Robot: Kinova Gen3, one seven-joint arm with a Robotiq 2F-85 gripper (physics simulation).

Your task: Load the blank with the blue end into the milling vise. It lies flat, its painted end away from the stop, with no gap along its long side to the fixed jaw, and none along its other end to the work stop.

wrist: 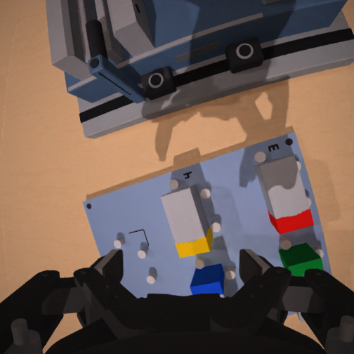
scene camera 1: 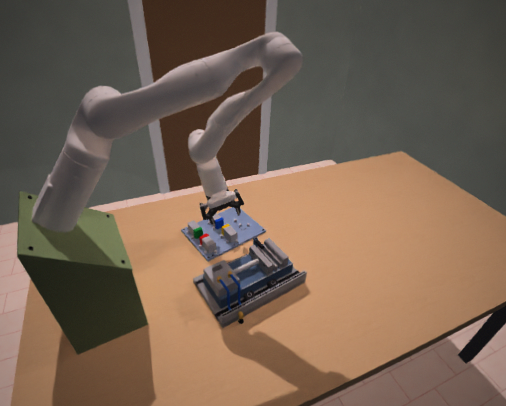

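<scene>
The blank with the blue end [scene camera 1: 219, 223] [wrist: 207, 280] lies on the blue-grey plate [scene camera 1: 255, 226] [wrist: 125, 210]; its blue end shows, and its rest is hidden by the gripper in the wrist view. My gripper [scene camera 1: 223, 215] [wrist: 181, 262] is open and empty, above the plate, with the blue end between its fingers as seen in the wrist view. The milling vise [scene camera 1: 232, 299] [wrist: 210, 50] stands beside the plate. Its fixed jaw [scene camera 1: 275, 251] [wrist: 62, 42] is at the end away from the cylinder. The work stop [scene camera 1: 257, 243] [wrist: 95, 37], a black rod on a blue arm, sits by the jaw gap.
Blanks with yellow [scene camera 1: 230, 233] [wrist: 186, 215], red [scene camera 1: 209, 244] [wrist: 284, 190] and green [scene camera 1: 198, 232] [wrist: 301, 260] ends lie on the plate among white pegs. Two blue hoses [scene camera 1: 229, 294] rise from the vise's cylinder block. The green pedestal [scene camera 1: 82, 300] stands at left.
</scene>
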